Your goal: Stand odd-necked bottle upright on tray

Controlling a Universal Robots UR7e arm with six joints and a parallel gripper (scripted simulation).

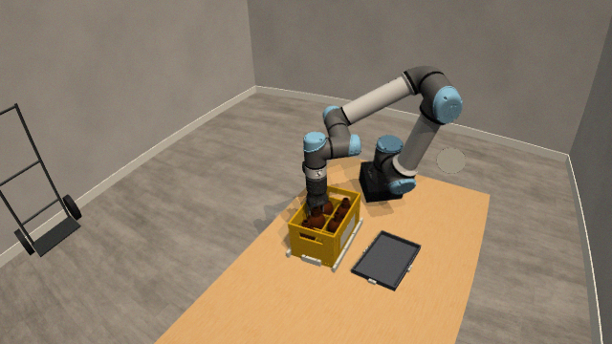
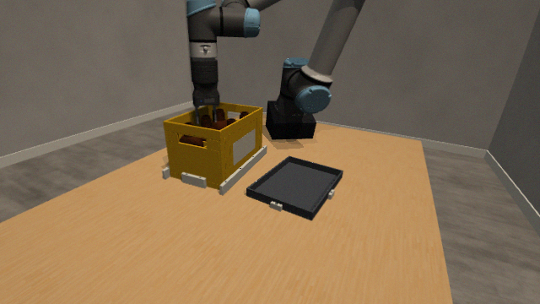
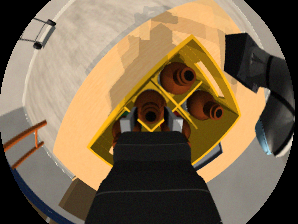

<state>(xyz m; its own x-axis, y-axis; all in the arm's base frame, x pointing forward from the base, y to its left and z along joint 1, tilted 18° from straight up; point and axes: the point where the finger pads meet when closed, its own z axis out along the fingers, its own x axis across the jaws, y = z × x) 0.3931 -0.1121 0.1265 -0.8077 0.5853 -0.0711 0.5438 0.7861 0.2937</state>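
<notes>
The yellow crate is 8 cm below my hand, 4 cm to the left of it and 1 cm behind it. From my hand the other things lie so: dark tray 32 cm to the left, 15 cm below, 4 cm behind; bottle 9 cm to the left, 7 cm below, 2 cm behind.
</notes>
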